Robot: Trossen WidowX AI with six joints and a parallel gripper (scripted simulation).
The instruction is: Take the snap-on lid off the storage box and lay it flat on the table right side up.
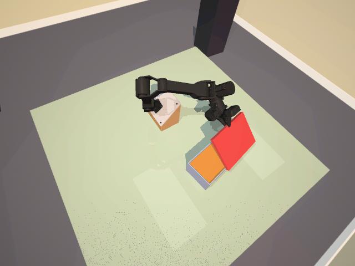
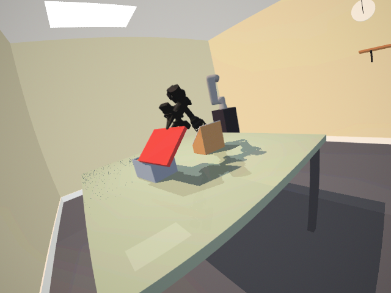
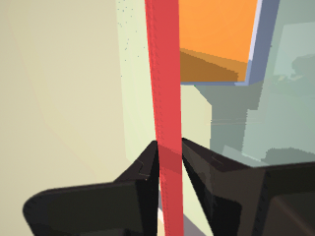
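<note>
Right now my gripper tip is 6 cm short of the red lid, 2 cm to the right of it and 5 cm above it. Round my gripper tip: grey-blue storage box: 8 cm ahead, 12 cm to the right, 18 cm below.
</note>
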